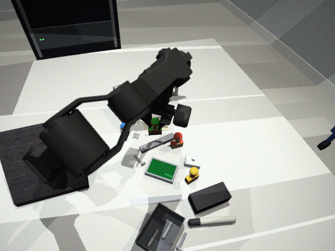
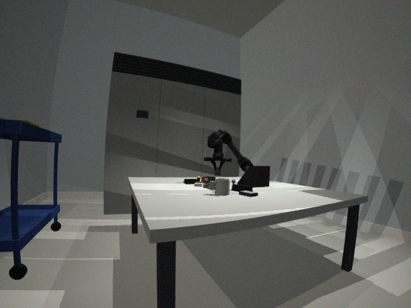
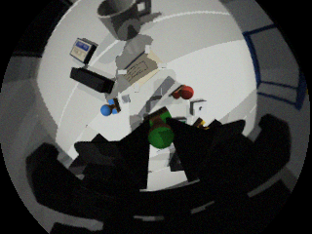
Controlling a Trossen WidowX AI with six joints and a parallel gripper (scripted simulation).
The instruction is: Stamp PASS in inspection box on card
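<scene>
Now: gripper tip 100 mm above the green ink pad and 90 mm to the left of it. Round my gripper tip: green-knobbed stamp: right at my gripper tip; grey bar: 100 mm below, 20 mm ahead, 10 mm to the left; red stamp: 90 mm below, 80 mm ahead, 10 mm to the right.
</scene>
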